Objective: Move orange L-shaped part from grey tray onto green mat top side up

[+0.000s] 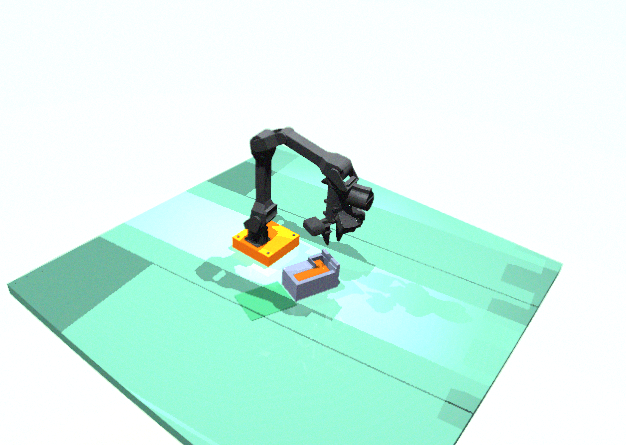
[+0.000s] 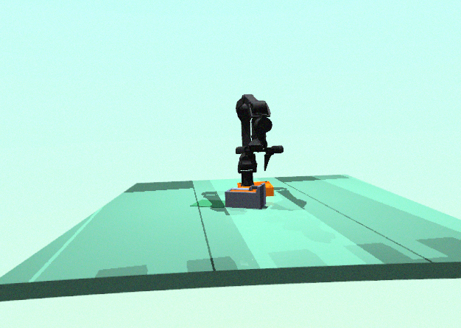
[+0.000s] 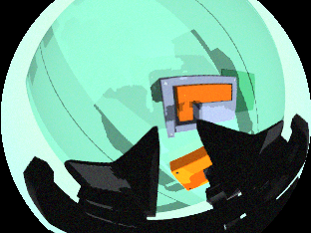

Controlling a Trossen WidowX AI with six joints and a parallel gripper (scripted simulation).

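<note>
Right now the orange L-shaped part is 2 cm behind my gripper tip, 5 cm to the right of it and 10 cm below it. Also, from my gripper tip: green mat (8 cm behind, 21 cm to the right, 16 cm below).
</note>
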